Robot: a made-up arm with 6 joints.
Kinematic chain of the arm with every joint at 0, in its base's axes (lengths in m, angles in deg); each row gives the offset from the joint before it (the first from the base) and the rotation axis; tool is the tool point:
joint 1: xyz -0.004 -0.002 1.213 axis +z
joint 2: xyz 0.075 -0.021 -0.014 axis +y
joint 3: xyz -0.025 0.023 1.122 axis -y
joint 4: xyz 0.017 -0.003 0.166 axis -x
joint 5: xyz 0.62 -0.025 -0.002 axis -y
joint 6: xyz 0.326 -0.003 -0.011 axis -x
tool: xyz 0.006 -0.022 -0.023
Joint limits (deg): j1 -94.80..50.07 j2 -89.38..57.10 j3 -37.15..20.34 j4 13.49..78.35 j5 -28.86..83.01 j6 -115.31..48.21
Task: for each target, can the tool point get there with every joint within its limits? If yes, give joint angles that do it. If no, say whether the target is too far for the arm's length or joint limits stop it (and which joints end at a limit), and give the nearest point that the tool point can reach.
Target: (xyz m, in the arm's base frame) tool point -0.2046 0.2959 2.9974
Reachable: yes | joints -40.20 -32.25 13.07 28.61 73.94 18.49
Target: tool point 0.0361 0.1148 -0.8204
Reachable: no: joint limits stop it (at a limit: joint 1, joint 2, joint 3, joint 4) | nearest point 0.6481 0.7281 0.8818 | short by 1.910 m
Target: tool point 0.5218 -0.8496 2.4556
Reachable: yes | joints -55.30 -1.65 -4.51 27.50 4.70 5.72
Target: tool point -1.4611 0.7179 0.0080
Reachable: no: joint limits stop it (at a limit: joint 2, joint 3, joint 4, joint 5, joint 6) | nearest point -1.5705 0.7720 1.6653 | short by 1.662 m
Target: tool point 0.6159 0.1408 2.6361
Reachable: yes | joints 20.37 -16.37 -2.04 68.02 -9.96 -101.79
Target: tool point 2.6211 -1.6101 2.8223
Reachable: no: too far | nearest point 1.5011 -0.9240 2.1124 | short by 1.493 m
